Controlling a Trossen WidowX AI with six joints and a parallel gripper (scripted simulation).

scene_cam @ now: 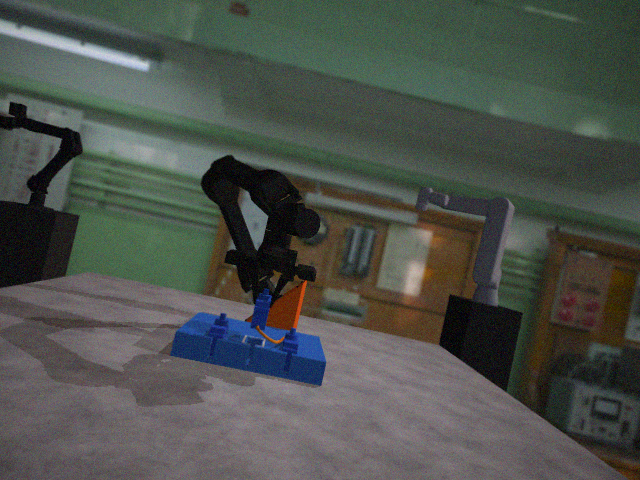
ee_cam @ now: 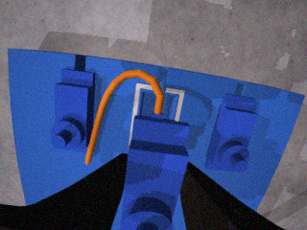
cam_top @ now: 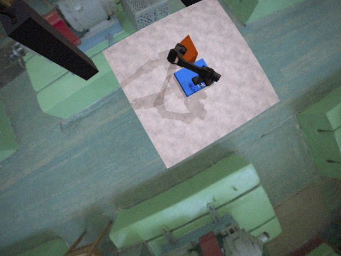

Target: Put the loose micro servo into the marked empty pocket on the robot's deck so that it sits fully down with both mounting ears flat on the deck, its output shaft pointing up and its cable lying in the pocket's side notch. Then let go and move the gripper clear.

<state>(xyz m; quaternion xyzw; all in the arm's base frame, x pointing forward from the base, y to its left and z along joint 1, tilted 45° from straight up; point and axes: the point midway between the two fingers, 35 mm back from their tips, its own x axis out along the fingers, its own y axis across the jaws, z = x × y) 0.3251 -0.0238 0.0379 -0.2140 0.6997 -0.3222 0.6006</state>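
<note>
The blue robot deck lies 110 mm behind my gripper tip, 100 mm below it and 10 mm to the left of it.
</note>
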